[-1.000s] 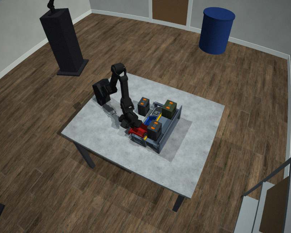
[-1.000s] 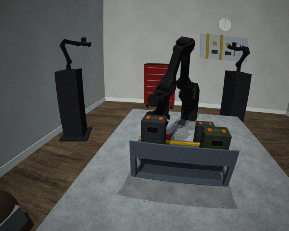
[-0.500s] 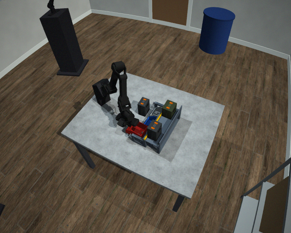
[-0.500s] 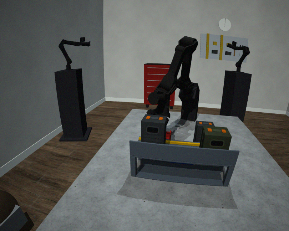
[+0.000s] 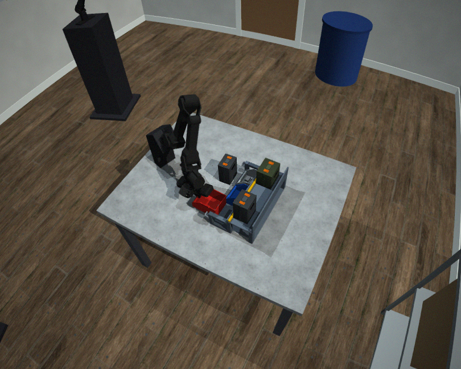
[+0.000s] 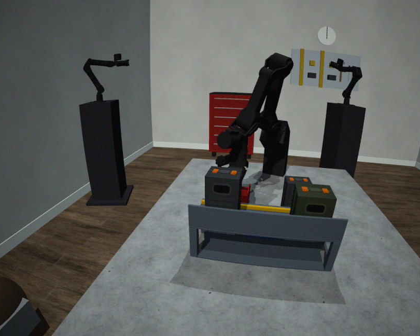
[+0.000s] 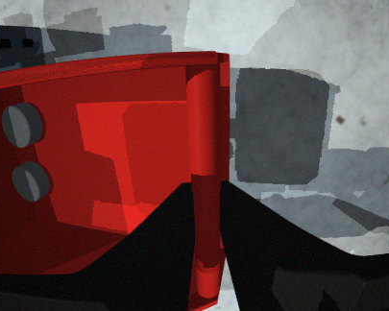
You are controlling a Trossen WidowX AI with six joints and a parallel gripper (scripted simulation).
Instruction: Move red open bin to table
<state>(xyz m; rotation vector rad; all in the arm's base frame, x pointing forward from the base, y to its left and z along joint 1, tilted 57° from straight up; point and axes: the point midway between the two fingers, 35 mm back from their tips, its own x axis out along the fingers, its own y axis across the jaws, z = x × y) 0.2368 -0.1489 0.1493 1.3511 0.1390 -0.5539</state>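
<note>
Right now my hand is 60 mm short of the red open bin, 20 mm to the left of it and 20 mm above it. Also, from my hand: yellow rail (250 mm ahead, 30 mm to the left, 20 mm above); then grey bin (250 mm ahead, 150 mm to the left, 40 mm below); then blue bin (220 mm ahead, 40 mm to the left, 40 mm below).
</note>
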